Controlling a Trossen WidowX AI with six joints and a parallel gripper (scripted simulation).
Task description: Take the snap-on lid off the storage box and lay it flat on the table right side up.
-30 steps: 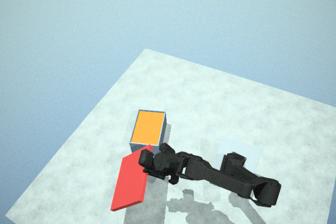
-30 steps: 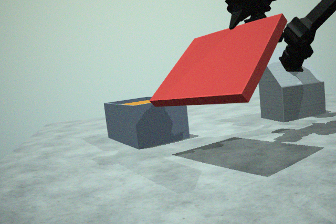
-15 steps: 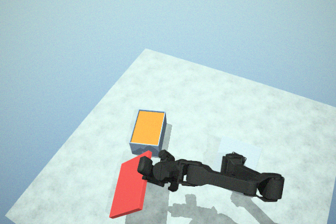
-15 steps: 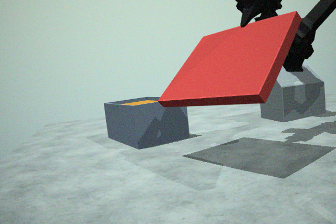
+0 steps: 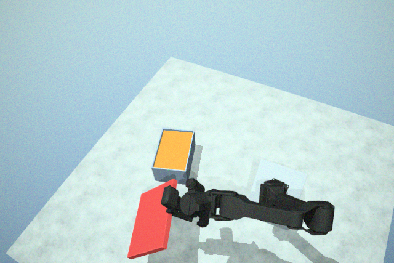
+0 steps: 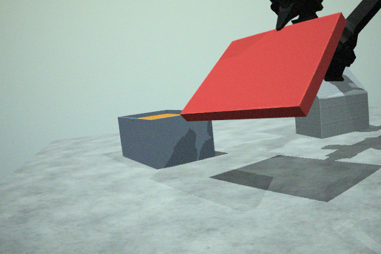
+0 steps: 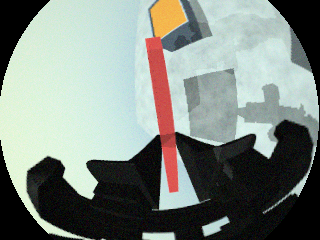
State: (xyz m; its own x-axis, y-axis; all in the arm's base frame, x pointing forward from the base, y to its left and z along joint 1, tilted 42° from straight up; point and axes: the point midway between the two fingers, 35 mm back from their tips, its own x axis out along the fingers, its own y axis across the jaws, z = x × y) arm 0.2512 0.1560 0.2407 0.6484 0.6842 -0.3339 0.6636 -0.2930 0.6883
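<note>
The red lid is 60 mm ahead of my gripper tip, 30 mm to the left of it and 50 mm below it. Also, from my gripper tip: blue-grey storage box (190 mm ahead, 300 mm to the right, 180 mm below).
</note>
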